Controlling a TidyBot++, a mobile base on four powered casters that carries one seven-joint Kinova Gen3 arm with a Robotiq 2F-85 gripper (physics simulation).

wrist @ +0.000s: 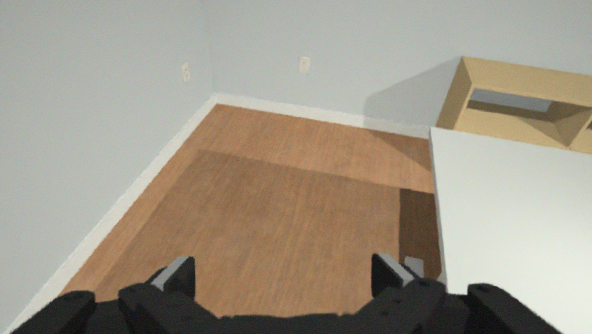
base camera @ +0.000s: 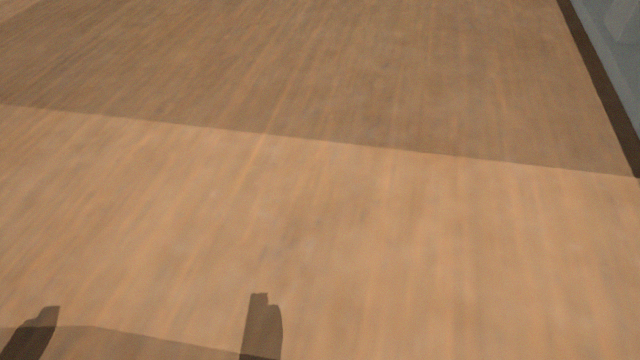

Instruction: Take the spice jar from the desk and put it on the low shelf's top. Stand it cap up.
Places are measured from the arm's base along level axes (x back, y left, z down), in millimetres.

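Where they show: gripper, fingertip midpoint: (wrist: 284, 274).
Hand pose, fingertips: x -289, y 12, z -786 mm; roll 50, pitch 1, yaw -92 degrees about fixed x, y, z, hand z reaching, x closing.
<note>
After its pixels a point has its place.
The white desk (wrist: 515, 215) {x -724, y -571, z -323 mm} shows in part at the right of the wrist view. The low wooden shelf (wrist: 525, 75) {x -1796, y -1258, z -213 mm} stands behind it, against the back wall, at the upper right; part of its top and its open compartments show. The spice jar does not show in either view. My gripper (wrist: 284, 274) {x -289, y 12, z -786 mm} is open and empty, its two fingers wide apart at the bottom of the wrist view, left of the desk and over the wooden floor.
A grey desk foot (wrist: 414, 266) shows by the desk's left edge, near my right finger. Pale walls with white baseboards meet at a corner, with two outlets (wrist: 186, 72) {x -2107, y 653, z -3 mm} (wrist: 304, 65) {x -2258, y -90, z -5 mm}. In the base camera view a grey-blue surface (base camera: 617, 50) {x -655, y -471, z 372 mm} stands at the upper right; shadows fall on the wooden floor (base camera: 350, 225) {x -353, y -18, z 397 mm}.
</note>
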